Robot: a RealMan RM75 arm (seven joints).
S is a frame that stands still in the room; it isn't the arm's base.
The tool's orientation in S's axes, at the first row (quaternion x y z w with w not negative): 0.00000 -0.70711 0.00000 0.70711
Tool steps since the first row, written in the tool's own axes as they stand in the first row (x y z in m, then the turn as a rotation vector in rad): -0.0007 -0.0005 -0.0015 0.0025 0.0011 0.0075; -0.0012 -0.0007 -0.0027 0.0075 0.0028 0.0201; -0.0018 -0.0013 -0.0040 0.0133 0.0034 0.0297; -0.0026 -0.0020 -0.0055 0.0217 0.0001 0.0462; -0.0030 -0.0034 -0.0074 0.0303 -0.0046 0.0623; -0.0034 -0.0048 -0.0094 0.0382 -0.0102 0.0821; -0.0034 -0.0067 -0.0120 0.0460 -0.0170 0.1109; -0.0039 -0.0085 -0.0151 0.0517 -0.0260 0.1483
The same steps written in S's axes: 0.0015 -0.0005 -0.0007 -0.0075 0.0011 0.0025; 0.0027 -0.0007 -0.0012 -0.0201 0.0028 0.0075; 0.0040 -0.0013 -0.0018 -0.0297 0.0034 0.0133; 0.0055 -0.0020 -0.0026 -0.0462 0.0001 0.0217; 0.0074 -0.0034 -0.0030 -0.0623 -0.0046 0.0303; 0.0094 -0.0048 -0.0034 -0.0821 -0.0102 0.0382; 0.0120 -0.0067 -0.0034 -0.1109 -0.0170 0.0460; 0.0151 -0.0085 -0.0039 -0.1483 -0.0260 0.0517
